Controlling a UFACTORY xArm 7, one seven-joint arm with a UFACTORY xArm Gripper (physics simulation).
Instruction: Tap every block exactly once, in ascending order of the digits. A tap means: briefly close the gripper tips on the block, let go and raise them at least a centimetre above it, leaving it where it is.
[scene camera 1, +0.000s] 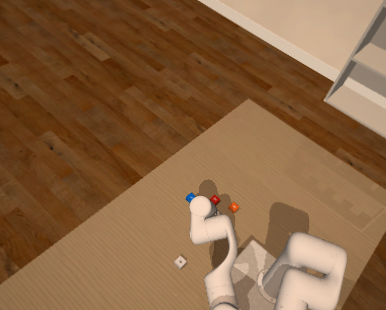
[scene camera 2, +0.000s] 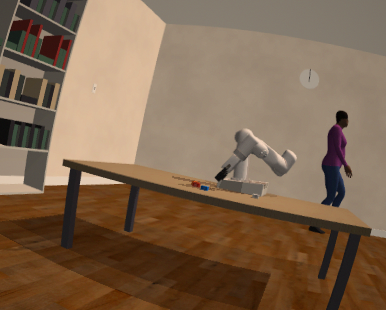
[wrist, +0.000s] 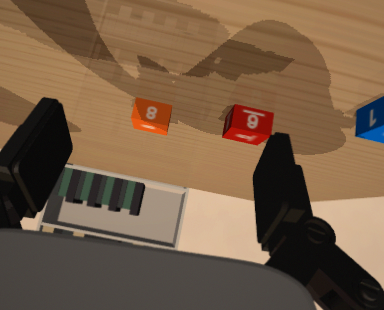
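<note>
A blue block (scene camera 1: 190, 198) (scene camera 2: 204, 188) (wrist: 372, 120) shows a 1 at the right edge of the wrist view. A red block (scene camera 1: 215, 199) (scene camera 2: 195, 184) (wrist: 248, 124) shows a digit like a 9 with a bar above it, so a 6 with the bar beneath. An orange block (scene camera 1: 234, 207) (wrist: 151, 116) shows an 8; in scene camera 2 I cannot tell it from the red one. A white block (scene camera 1: 180, 261) (scene camera 2: 255, 196) lies apart, its digit unreadable. My gripper (scene camera 2: 219, 177) (wrist: 165, 139) is open and empty, tilted above the table; the arm mostly hides it in scene camera 1.
The robot base (scene camera 2: 242, 187) stands on the wooden table (scene camera 1: 125, 235) (scene camera 2: 300, 205), behind the coloured blocks in scene camera 2. The folded arm (scene camera 1: 222, 280) passes between the white block and the base in scene camera 1. A bookshelf (scene camera 1: 345, 75) stands beyond the table.
</note>
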